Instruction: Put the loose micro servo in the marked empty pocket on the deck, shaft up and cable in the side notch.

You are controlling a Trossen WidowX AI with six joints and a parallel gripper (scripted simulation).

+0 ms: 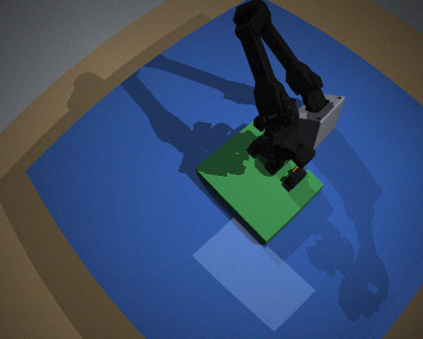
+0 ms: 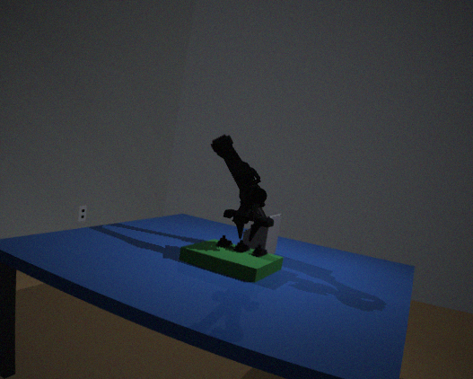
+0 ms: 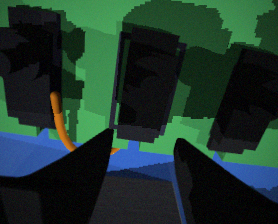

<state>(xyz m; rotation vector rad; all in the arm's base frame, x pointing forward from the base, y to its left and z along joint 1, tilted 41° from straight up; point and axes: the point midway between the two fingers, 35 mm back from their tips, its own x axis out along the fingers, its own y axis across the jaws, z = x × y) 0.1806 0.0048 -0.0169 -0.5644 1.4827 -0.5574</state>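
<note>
The green deck lies 13 cm ahead of my gripper tip and 6 cm below it.
</note>
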